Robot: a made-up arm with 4 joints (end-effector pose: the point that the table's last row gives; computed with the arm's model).
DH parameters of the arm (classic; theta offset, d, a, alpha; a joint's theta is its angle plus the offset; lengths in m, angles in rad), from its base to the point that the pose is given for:
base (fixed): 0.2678 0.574 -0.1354 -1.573
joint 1: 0 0.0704 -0.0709 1.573
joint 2: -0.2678 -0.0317 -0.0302 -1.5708
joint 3: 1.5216 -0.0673 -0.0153 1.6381
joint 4: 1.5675 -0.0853 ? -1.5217
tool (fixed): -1.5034 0.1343 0 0
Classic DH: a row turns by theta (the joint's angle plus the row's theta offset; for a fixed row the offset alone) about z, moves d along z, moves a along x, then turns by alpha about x.
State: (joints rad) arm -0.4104 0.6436 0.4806 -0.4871
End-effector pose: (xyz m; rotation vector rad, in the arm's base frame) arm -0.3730 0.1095 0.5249 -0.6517 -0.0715 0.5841
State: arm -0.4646 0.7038 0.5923 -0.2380
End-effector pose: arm -0.3653 0.1062 0.5757 -0.4719 0.0335 0.6420
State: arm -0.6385 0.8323 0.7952 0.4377
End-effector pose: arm -0.3081 0.0751 0.6886 0.0359 0.2251 0.6747
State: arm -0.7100 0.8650 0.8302 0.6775
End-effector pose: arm -0.2853 0.0500 0.7178 0.2309 0.2507 0.6719
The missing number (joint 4, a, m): 0.1938
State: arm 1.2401 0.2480 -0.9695 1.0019
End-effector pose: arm -0.2148 -0.0517 0.9226 0.9464 0.3041 0.1499
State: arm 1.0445 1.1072 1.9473 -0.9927
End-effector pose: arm -0.2333 0.0552 0.8079 0.8726 -1.7020 -2.1174
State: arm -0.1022 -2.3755 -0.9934 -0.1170
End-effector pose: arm 0.0084 0.0270 0.5649 -1.0916 -0.3551 -2.2569
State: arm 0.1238 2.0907 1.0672 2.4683
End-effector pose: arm 0.0720 0.1167 0.6104 0.7604 1.9606 0.0533
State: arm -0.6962 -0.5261 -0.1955 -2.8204
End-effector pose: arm -0.1870 -0.0722 0.2328 -2.1286 0.6893 -1.1933
